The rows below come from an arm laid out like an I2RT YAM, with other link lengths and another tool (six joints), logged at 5 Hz.
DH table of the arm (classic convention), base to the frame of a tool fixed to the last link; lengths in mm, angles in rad. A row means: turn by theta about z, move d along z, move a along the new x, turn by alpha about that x. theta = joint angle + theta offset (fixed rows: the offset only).
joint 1: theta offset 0; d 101.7; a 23.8; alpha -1.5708
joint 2: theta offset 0; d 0; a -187.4; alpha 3.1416
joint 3: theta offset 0.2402; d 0; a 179.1; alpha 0
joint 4: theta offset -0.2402; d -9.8; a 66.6; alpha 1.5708
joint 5: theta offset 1.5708; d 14.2; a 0; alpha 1.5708
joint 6: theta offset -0.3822; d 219.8; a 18; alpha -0.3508
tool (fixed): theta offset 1.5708; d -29.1; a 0; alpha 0
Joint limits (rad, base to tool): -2.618..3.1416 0..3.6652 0..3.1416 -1.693..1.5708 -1.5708..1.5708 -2.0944..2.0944
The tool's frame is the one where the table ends.
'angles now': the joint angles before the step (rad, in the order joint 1, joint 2, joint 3, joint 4, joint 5, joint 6). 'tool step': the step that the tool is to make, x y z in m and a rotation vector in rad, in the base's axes. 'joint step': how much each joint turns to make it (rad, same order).
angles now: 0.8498, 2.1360, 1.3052, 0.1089, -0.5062, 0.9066
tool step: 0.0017, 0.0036, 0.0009, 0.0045, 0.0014, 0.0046
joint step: 0.0000, 0.0162, 0.0284, -0.0097, -0.0061, 0.0000
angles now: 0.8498, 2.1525, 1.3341, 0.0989, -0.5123, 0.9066
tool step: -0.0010, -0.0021, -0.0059, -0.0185, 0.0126, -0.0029
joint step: 0.0002, 0.0117, 0.0075, -0.0179, 0.0042, 0.0001
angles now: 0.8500, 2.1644, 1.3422, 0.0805, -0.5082, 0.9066
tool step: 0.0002, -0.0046, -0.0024, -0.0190, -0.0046, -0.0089
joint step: -0.0002, -0.0105, -0.0123, -0.0126, 0.0172, -0.0066
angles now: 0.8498, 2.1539, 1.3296, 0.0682, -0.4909, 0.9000
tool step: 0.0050, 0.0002, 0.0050, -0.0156, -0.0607, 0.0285
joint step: -0.0015, -0.0057, 0.0261, -0.0355, 0.0167, -0.0691
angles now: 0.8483, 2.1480, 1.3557, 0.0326, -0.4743, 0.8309
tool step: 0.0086, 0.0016, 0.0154, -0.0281, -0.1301, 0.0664
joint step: 0.0001, -0.0227, 0.0555, -0.0772, 0.0320, -0.1448
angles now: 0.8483, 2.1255, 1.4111, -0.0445, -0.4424, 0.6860
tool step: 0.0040, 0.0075, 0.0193, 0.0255, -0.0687, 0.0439
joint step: 0.0001, -0.0194, 0.0379, -0.0192, -0.0089, -0.0611
